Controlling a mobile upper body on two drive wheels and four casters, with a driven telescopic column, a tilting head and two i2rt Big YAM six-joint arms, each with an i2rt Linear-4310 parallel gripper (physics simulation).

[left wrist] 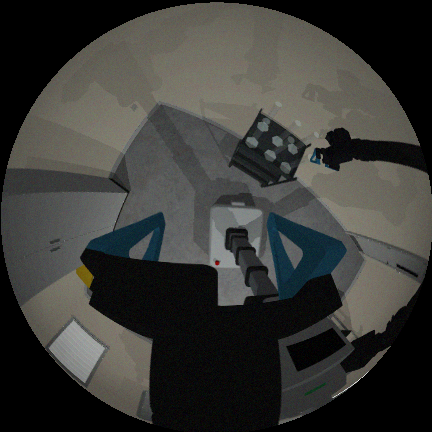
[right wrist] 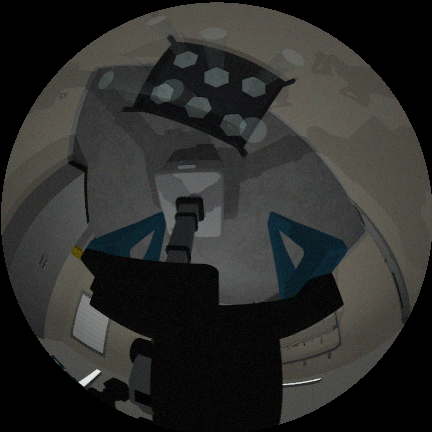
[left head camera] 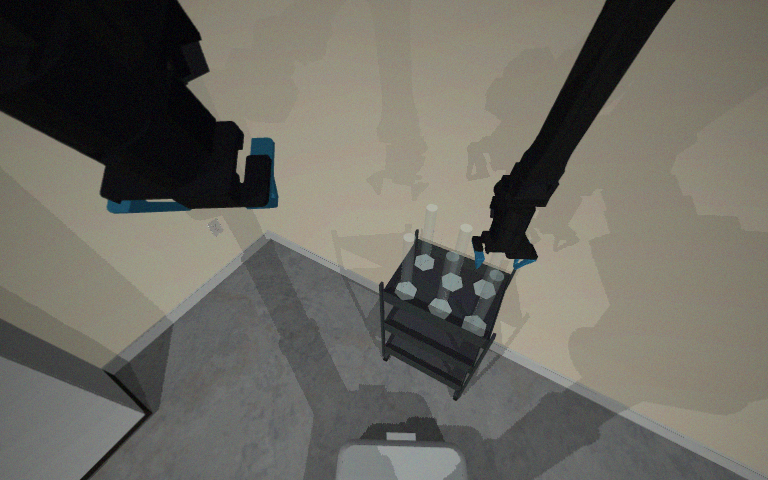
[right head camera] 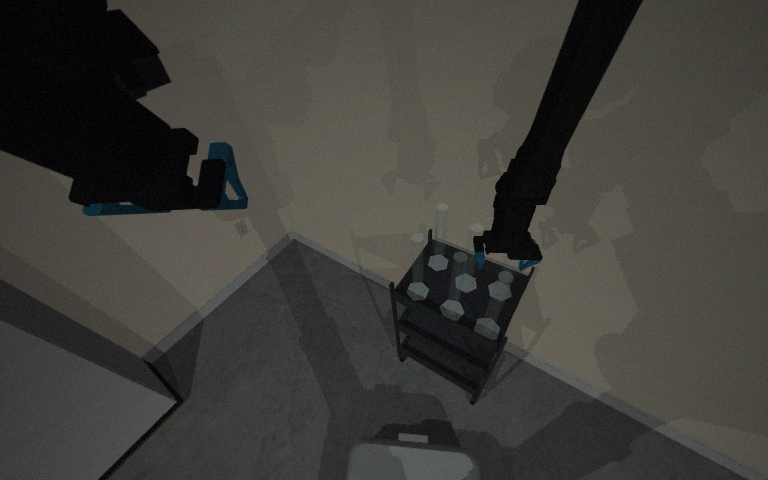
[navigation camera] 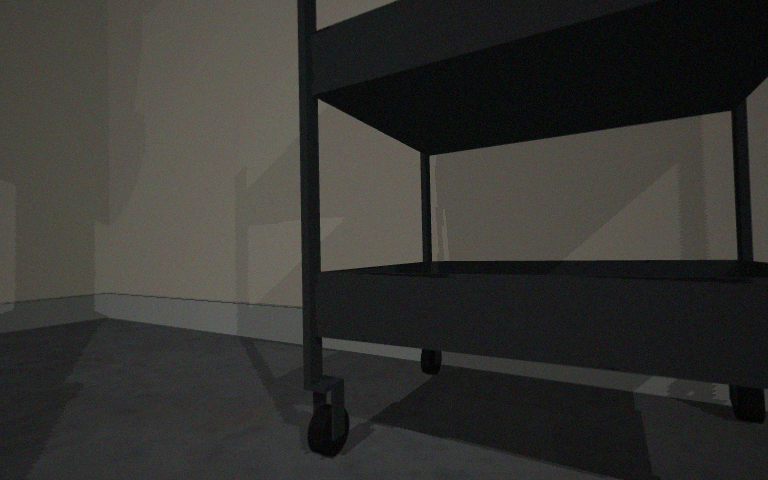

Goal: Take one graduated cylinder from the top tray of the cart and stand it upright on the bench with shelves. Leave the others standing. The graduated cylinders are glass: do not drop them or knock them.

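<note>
Several clear graduated cylinders with hexagonal bases, one of them [left head camera: 406, 290] [right head camera: 417, 290] [left wrist: 252, 142] [right wrist: 163, 93] at a tray corner, stand upright on the top tray of the dark cart [left head camera: 382, 328] [right head camera: 395, 322] [navigation camera: 309, 226]. My right gripper [left head camera: 497, 264] [right head camera: 501, 266] [left wrist: 317, 162] [right wrist: 216, 217] is open and empty; in the head views it overlaps the tray's back right corner and hides part of a cylinder there. My left gripper [left head camera: 193, 207] [right head camera: 165, 208] [left wrist: 215, 217] is open and empty, well left of the cart. I cannot clearly identify the bench with shelves.
The cart stands close to a beige wall. A white cabinet [left head camera: 62, 418] [right head camera: 73, 396] [left wrist: 60, 225] is at the left. My base [left head camera: 402, 461] [right head camera: 413, 461] [left wrist: 232, 220] is in front of the cart. A rack-like outline [right wrist: 338, 330] shows at the lower right of the right wrist view.
</note>
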